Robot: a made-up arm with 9 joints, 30 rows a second.
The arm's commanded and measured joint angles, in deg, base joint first. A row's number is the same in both.
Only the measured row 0 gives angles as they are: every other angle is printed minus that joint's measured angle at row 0.
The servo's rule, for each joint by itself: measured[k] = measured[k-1] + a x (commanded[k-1-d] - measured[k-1]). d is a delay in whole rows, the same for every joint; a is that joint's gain. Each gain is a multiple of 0.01, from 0.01 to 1. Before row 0 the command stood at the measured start. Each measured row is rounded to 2 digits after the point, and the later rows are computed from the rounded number. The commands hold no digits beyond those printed.
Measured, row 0:
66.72, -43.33, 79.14, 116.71, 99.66, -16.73, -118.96, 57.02, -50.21
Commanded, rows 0 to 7:
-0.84, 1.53, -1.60, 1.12, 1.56, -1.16, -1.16, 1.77, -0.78
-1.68, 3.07, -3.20, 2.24, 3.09, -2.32, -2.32, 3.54, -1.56
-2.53, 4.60, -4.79, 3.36, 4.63, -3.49, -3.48, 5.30, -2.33
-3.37, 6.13, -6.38, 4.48, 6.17, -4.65, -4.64, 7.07, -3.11
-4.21, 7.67, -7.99, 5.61, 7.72, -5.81, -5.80, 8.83, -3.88
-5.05, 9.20, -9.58, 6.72, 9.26, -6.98, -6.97, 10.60, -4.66
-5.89, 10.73, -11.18, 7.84, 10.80, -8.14, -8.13, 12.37, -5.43
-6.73, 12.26, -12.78, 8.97, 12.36, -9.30, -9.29, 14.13, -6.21
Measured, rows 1 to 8:
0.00, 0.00, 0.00, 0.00, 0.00, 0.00, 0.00, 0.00, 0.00
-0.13, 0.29, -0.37, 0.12, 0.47, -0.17, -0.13, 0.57, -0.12
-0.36, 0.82, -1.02, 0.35, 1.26, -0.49, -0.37, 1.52, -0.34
-0.69, 1.54, -1.89, 0.68, 2.27, -0.94, -0.71, 2.73, -0.64
-1.09, 2.41, -2.92, 1.10, 3.44, -1.50, -1.14, 4.12, -1.01
-1.56, 3.41, -4.09, 1.60, 4.72, -2.15, -1.65, 5.63, -1.44
-2.08, 4.51, -5.35, 2.16, 6.08, -2.87, -2.24, 7.22, -1.92
-2.65, 5.69, -6.69, 2.78, 7.50, -3.66, -2.89, 8.87, -2.45
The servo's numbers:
d 1
a 0.15 0.19 0.23 0.11 0.30 0.15 0.11 0.32 0.15

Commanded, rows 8 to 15:
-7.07, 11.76, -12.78, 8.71, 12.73, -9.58, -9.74, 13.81, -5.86
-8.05, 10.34, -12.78, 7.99, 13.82, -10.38, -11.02, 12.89, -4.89
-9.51, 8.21, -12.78, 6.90, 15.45, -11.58, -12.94, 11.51, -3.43
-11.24, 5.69, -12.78, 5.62, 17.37, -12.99, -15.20, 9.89, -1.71
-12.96, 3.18, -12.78, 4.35, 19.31, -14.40, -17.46, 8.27, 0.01
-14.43, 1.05, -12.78, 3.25, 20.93, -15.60, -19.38, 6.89, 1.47
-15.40, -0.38, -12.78, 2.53, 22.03, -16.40, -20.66, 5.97, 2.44
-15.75, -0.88, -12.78, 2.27, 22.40, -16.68, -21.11, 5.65, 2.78
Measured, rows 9 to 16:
-3.26, 6.94, -8.09, 3.46, 8.96, -4.51, -3.59, 10.55, -3.01
-3.83, 7.86, -9.17, 4.04, 10.09, -5.27, -4.27, 11.59, -3.44
-4.46, 8.33, -10.00, 4.47, 11.21, -6.04, -5.01, 12.01, -3.66
-5.22, 8.31, -10.64, 4.74, 12.48, -6.87, -5.88, 11.85, -3.63
-6.12, 7.81, -11.13, 4.84, 13.95, -7.79, -6.91, 11.22, -3.34
-7.15, 6.93, -11.51, 4.79, 15.56, -8.78, -8.07, 10.28, -2.84
-8.24, 5.81, -11.80, 4.62, 17.17, -9.80, -9.31, 9.20, -2.19
-9.31, 4.63, -12.03, 4.39, 18.63, -10.79, -10.56, 8.17, -1.50

